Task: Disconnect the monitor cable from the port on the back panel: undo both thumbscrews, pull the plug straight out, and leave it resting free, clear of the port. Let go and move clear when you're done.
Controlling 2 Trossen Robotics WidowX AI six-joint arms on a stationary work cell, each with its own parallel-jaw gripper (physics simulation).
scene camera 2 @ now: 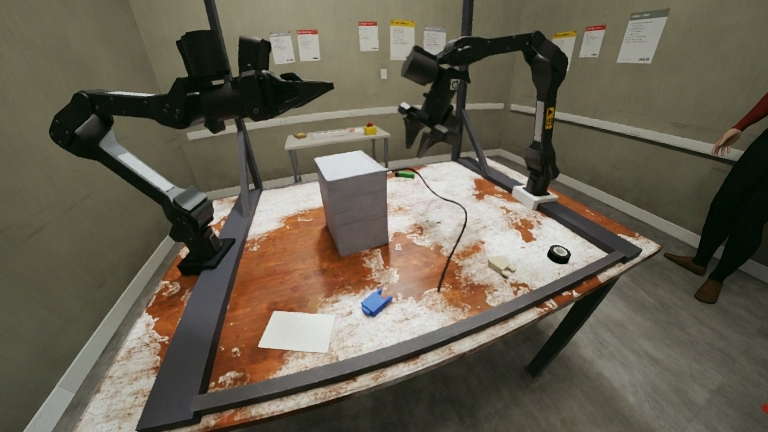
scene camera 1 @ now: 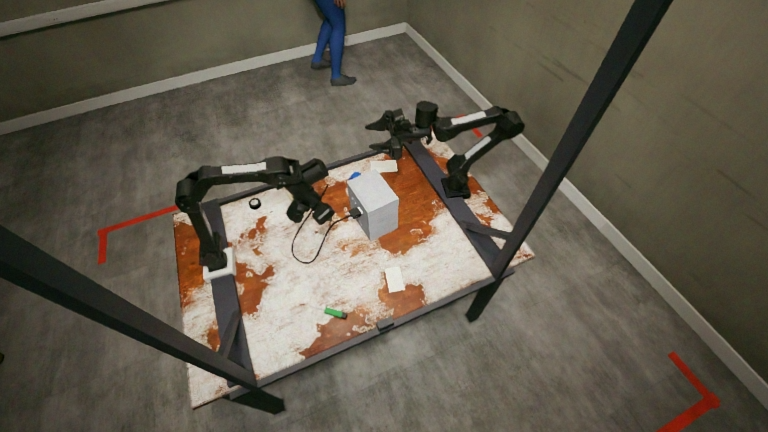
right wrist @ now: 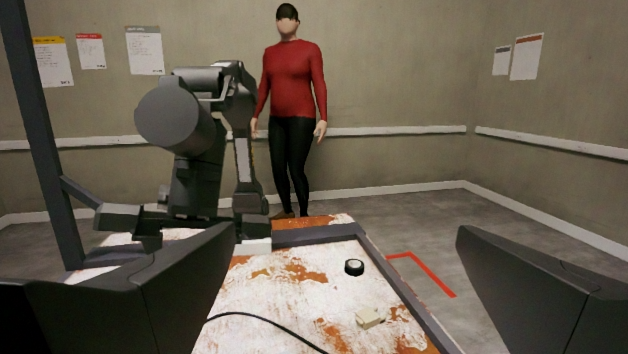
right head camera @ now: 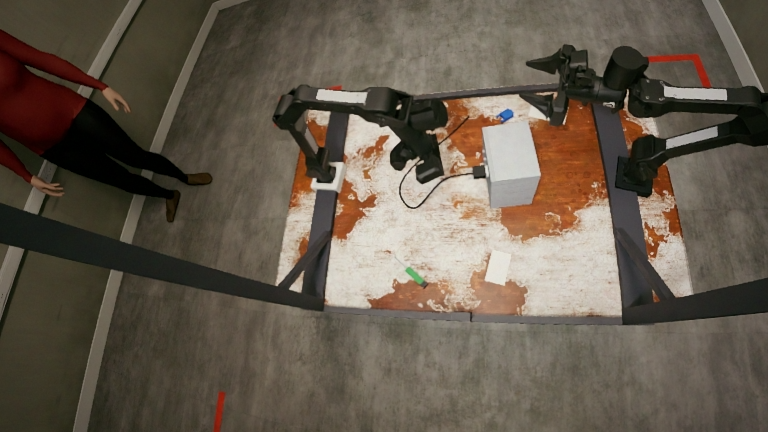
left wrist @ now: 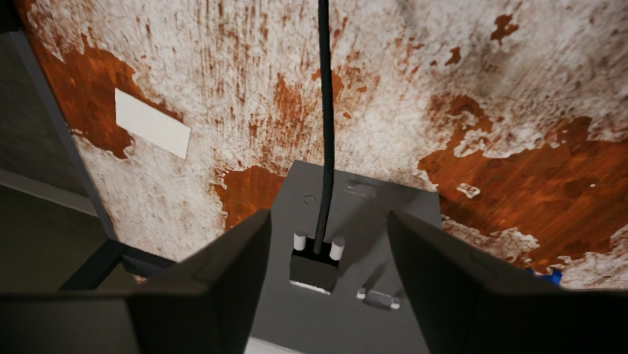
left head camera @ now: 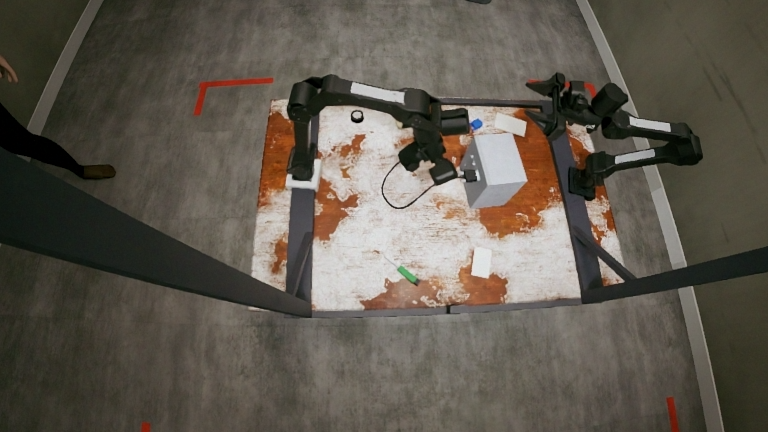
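Where they show: left gripper, between the fingertips: [scene camera 2: 412, 153] [right head camera: 441, 168] [left wrist: 329, 220]; right gripper, between the fingertips: [scene camera 2: 329, 86] [scene camera 1: 366, 136] [right wrist: 345, 234] [right head camera: 522, 78] [left head camera: 525, 97]; left arm's base, origin of its link: [scene camera 2: 535, 191] [scene camera 1: 217, 262] [right head camera: 326, 174] [left head camera: 303, 172]; right arm's base, origin of its link: [scene camera 2: 206, 251] [scene camera 1: 455, 186] [right head camera: 635, 174] [left head camera: 582, 182].
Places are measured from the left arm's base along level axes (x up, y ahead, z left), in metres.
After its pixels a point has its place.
The black monitor plug [left head camera: 470, 175] @[x 0.111, y 0.510, z -0.017 m] [right head camera: 479, 171] @[x 0.111, y 0.513, z -0.016 m] [scene camera 1: 355, 212] @[x 0.111, y 0.512, z -0.019 m] [left wrist: 314, 270] @[x 0.111, y 0.506, z -0.015 m] stands at the port on the grey box's back panel [left wrist: 285, 320] @[x 0.135, y 0.537, z -0.020 m]; a thin silver edge shows at its base. Two pale thumbscrews, one [left wrist: 299, 241] @[x 0.107, y 0.488, z -0.033 m] at the left and one [left wrist: 337, 247] @[x 0.107, y 0.478, z -0.010 m] at the right, stick out from it; their threads are hidden. The black cable [left head camera: 400, 207] @[x -0.008, y 0.323, z -0.089 m] [right head camera: 412, 206] @[x -0.015, y 0.315, z -0.087 m] [scene camera 1: 307, 262] @[x -0.021, y 0.305, z -0.085 m] [scene camera 2: 464, 214] @[x -0.028, y 0.273, z 0.029 m] loops over the table. My left gripper [scene camera 2: 416, 148] @[x 0.142, y 0.417, z -0.031 m] [left wrist: 329, 220] @[x 0.142, y 0.417, z -0.031 m] is partly open and empty, above and back from the plug. My right gripper [left head camera: 528, 98] @[x 0.313, y 0.603, z 0.118 m] [right head camera: 525, 80] @[x 0.313, y 0.603, z 0.118 m] [scene camera 1: 369, 136] @[x 0.313, y 0.603, z 0.118 m] [right wrist: 345, 234] @[x 0.313, y 0.603, z 0.118 m] is wide open and empty, high above the table.
The grey box [left head camera: 499, 161] @[x 0.153, y 0.584, z 0.015 m] [right head camera: 510, 155] @[x 0.153, y 0.589, z 0.012 m] [scene camera 2: 357, 209] @[x 0.078, y 0.578, z 0.107 m] stands on the table. An empty port [left wrist: 378, 299] @[x 0.102, y 0.524, z 0.040 m] sits beside the plug. A blue part [scene camera 2: 375, 302] @[x -0.018, y 0.574, z 0.270 m], a beige part [scene camera 2: 500, 264] @[x -0.018, y 0.306, z 0.242 m], black tape [scene camera 2: 559, 254] @[x -0.015, y 0.157, z 0.257 m], a green screwdriver [left head camera: 407, 275] @[x -0.016, y 0.356, z -0.297 m] and white cards [left head camera: 481, 262] [scene camera 2: 298, 331] lie around.
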